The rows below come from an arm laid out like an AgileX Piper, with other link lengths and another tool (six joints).
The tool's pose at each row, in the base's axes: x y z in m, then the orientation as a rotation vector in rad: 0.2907 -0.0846 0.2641 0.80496 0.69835 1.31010; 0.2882 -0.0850 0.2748 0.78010 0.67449 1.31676; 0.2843 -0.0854 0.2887 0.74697 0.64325 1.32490; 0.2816 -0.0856 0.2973 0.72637 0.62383 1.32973; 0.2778 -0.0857 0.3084 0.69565 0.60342 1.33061; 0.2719 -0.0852 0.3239 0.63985 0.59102 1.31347; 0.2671 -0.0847 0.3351 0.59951 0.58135 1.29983; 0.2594 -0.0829 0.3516 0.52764 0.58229 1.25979
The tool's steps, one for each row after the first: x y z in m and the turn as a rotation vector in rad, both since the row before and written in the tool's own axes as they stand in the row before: -0.0007 0.0102 0.0039 -0.03194 -0.00192 -0.00053; -0.0009 0.0135 0.0050 -0.04216 -0.00234 -0.00106; -0.0005 0.0084 0.0032 -0.02619 -0.00145 -0.00064; -0.0006 0.0110 0.0042 -0.03332 0.00106 -0.00763; -0.0004 0.0155 0.0058 -0.04400 0.01142 -0.03386; -0.0007 0.0114 0.0043 -0.03217 0.00760 -0.02526; -0.0005 0.0172 0.0063 -0.04493 0.02130 -0.06116
